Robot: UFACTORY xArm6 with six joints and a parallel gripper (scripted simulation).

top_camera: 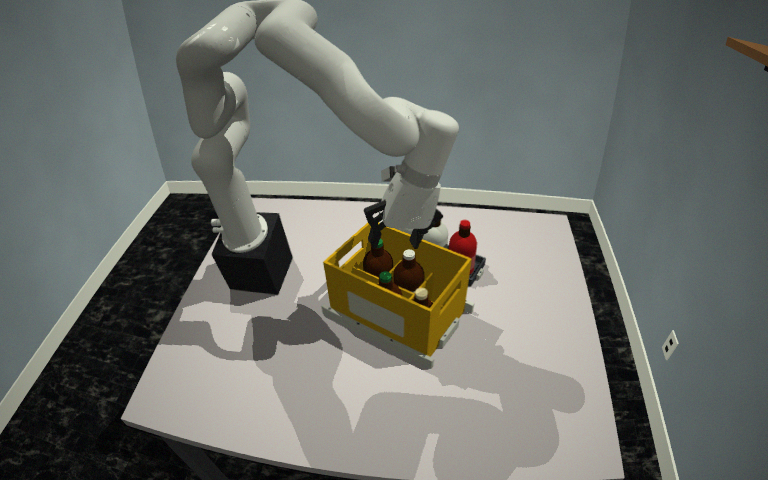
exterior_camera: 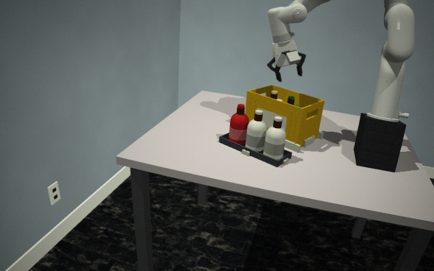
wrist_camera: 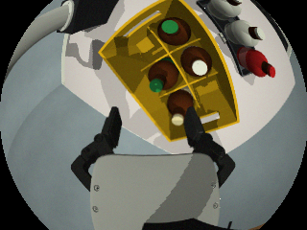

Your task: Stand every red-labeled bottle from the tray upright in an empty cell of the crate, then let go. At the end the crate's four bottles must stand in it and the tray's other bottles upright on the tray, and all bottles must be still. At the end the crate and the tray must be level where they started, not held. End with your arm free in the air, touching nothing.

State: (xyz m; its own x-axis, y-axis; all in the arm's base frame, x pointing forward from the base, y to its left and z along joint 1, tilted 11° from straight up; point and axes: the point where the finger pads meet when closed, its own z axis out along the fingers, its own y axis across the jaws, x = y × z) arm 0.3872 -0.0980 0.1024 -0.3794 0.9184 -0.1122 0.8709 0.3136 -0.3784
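The red-labeled bottle is 160 mm ahead of my hand, 190 mm to the left of it and 170 mm below it. From my hand the other things lie so: crate: 30 mm to the left, 170 mm below.
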